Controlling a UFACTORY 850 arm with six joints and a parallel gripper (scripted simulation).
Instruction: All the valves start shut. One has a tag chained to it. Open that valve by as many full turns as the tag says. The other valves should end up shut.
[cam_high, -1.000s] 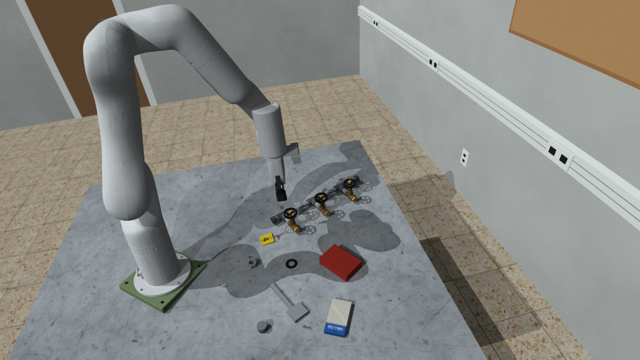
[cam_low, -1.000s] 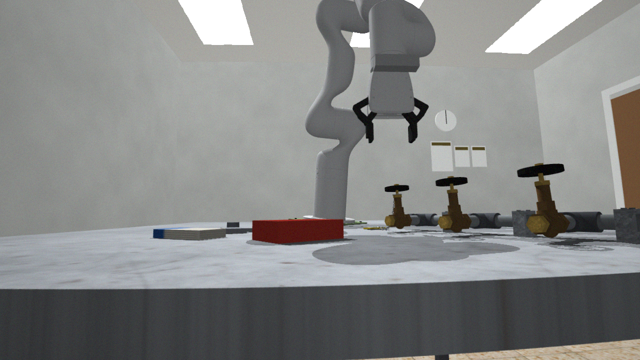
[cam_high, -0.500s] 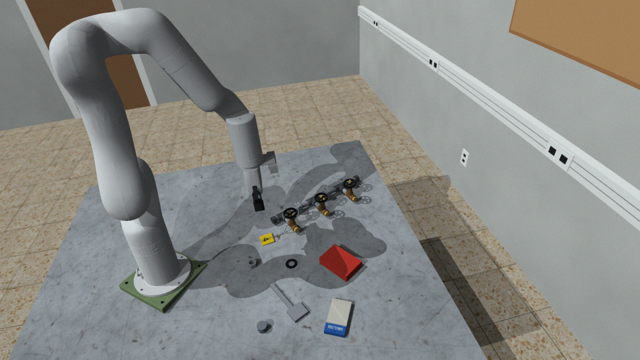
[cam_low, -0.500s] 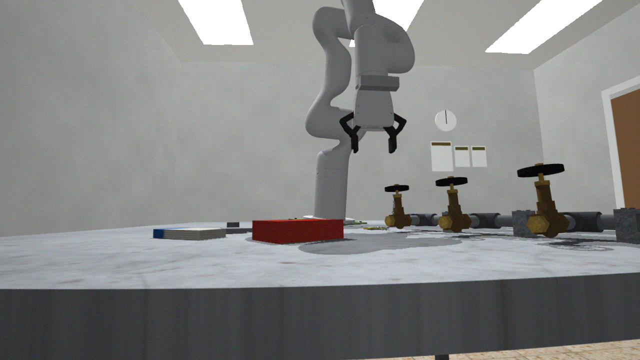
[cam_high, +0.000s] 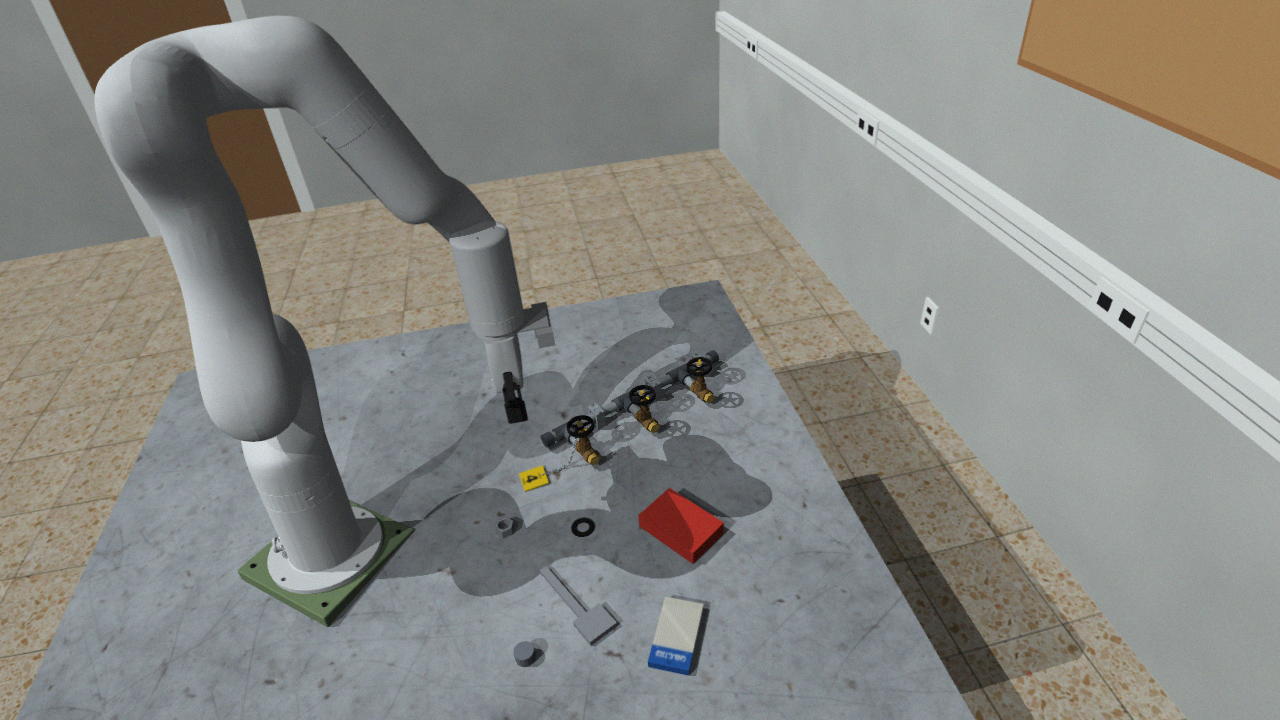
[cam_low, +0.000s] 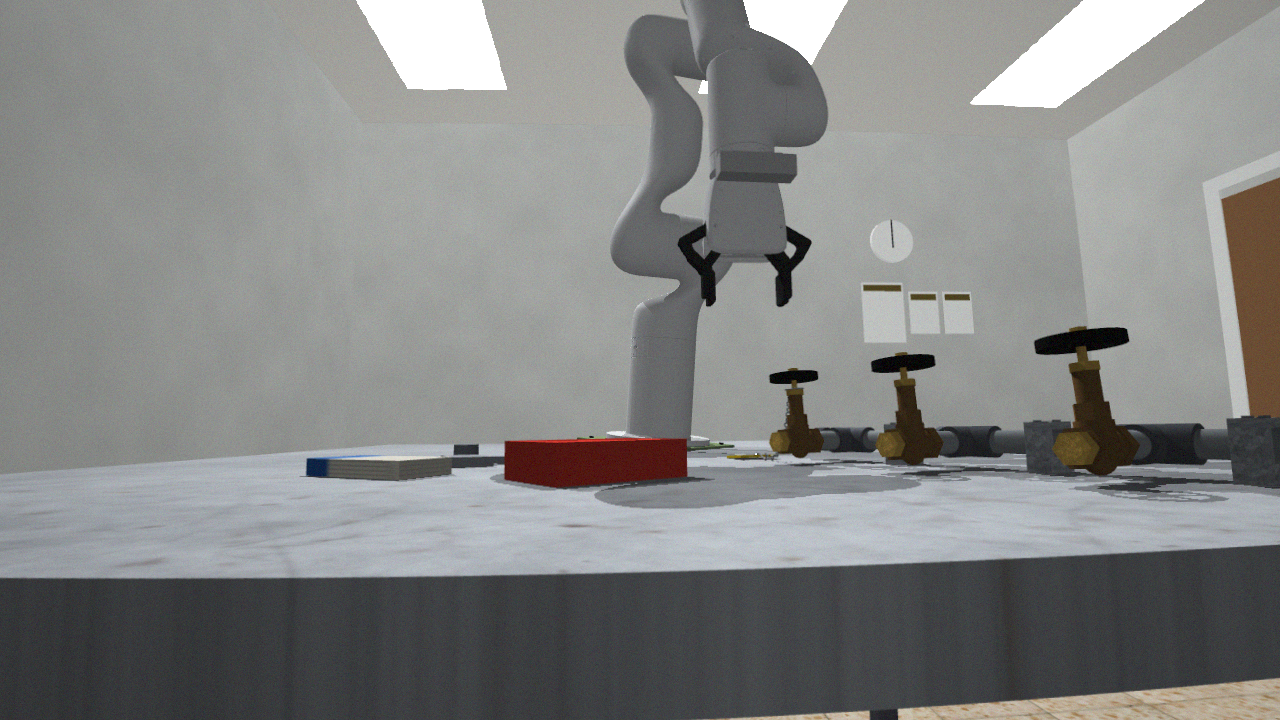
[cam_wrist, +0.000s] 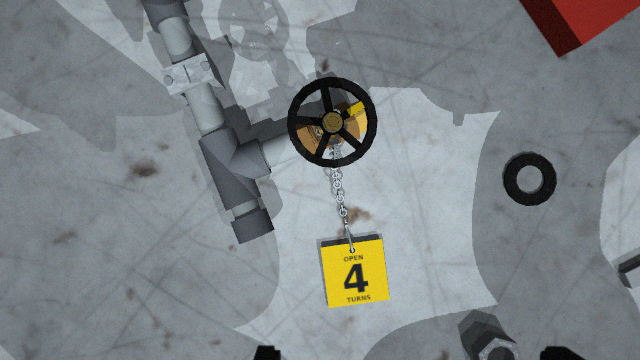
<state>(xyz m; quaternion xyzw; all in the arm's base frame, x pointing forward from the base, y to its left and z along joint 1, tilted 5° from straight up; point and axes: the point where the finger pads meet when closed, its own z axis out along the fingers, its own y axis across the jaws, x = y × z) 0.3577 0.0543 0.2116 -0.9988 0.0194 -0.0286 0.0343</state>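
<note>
My hand is 20 cm above the yellow tag and 1 cm short of it. The rest, counted from my hand: black washer 20 cm below, 14 cm to the right, 7 cm ahead; then red block 23 cm ahead, 19 cm to the right, 18 cm below; then grey nut 19 cm below, 10 cm to the right, 6 cm behind.
</note>
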